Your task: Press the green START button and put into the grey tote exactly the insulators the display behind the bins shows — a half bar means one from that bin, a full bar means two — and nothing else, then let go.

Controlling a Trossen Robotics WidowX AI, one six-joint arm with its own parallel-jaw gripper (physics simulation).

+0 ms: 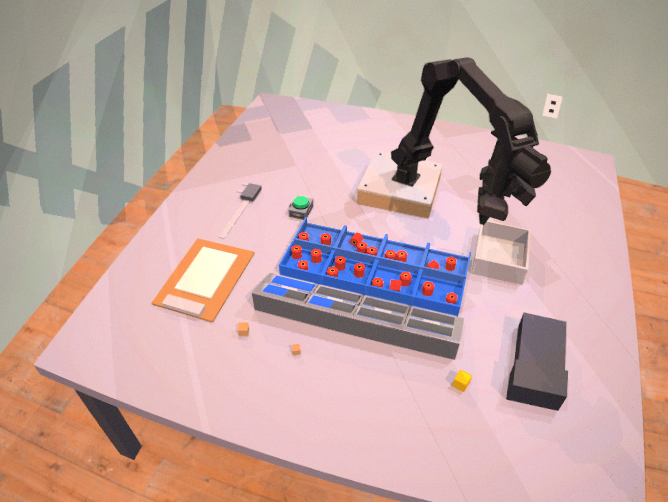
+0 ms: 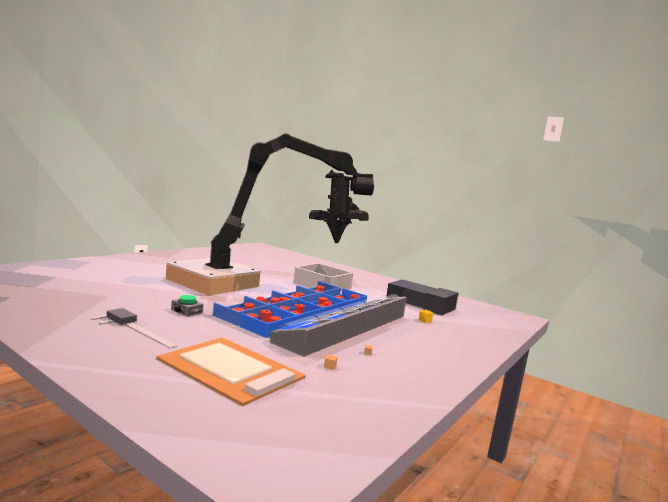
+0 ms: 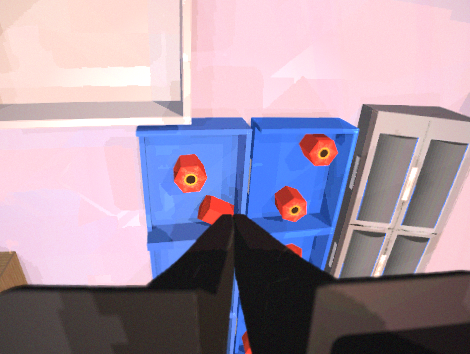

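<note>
My gripper (image 1: pixel 482 220) (image 2: pixel 336 241) (image 3: pixel 232 225) is shut and empty, pointing down above the table near the grey tote (image 1: pixel 499 271) (image 2: pixel 310 277) (image 3: pixel 186 60) and the right end of the bins. No insulator shows in the visible part of the tote's inside. The blue bins (image 1: pixel 440 303) (image 2: pixel 245 324) (image 3: pixel 195 131) form two rows with red insulators; the front-left bin holds three, one being this insulator (image 1: pixel 296 251). The display (image 1: pixel 351 323) (image 2: pixel 351 330) shows, at far left, a full blue upper bar and half lower bar; the second panel has a half lower bar. The START button (image 1: pixel 300 202) (image 2: pixel 187 299) is green.
A black block (image 1: pixel 540 356) (image 2: pixel 421 295) and yellow cube (image 1: pixel 462 380) (image 2: pixel 426 316) are at the right. Two small orange cubes lie before the display. An orange clipboard (image 1: pixel 162 299) (image 2: pixel 243 397) and a dark plug-like piece (image 1: pixel 250 192) (image 2: pixel 121 315) lie at the left.
</note>
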